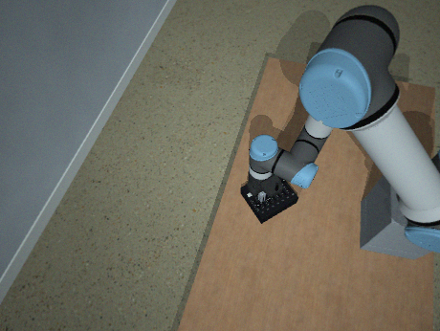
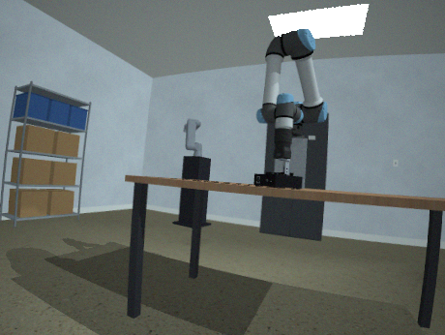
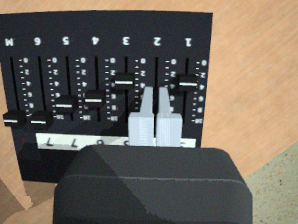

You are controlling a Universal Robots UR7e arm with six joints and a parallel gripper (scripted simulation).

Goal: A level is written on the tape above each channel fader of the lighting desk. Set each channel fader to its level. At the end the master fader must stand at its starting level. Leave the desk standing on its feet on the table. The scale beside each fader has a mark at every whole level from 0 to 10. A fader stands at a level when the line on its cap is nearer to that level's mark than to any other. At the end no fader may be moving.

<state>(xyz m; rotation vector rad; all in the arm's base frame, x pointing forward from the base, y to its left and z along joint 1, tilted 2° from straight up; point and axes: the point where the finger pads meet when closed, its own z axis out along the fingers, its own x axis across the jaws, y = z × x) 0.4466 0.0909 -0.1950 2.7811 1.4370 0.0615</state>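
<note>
Now: hand 20 mm past the channel 3 cap, 10 mm to the left of it and 10 mm above it. The rest, counted from my hand: channel 5 cap (40 mm behind, 60 mm to the right, 10 mm below); then channel 1 cap (30 mm to the left, 10 mm below); then channel 4 cap (30 mm behind, 40 mm to the right, 10 mm below).
</note>
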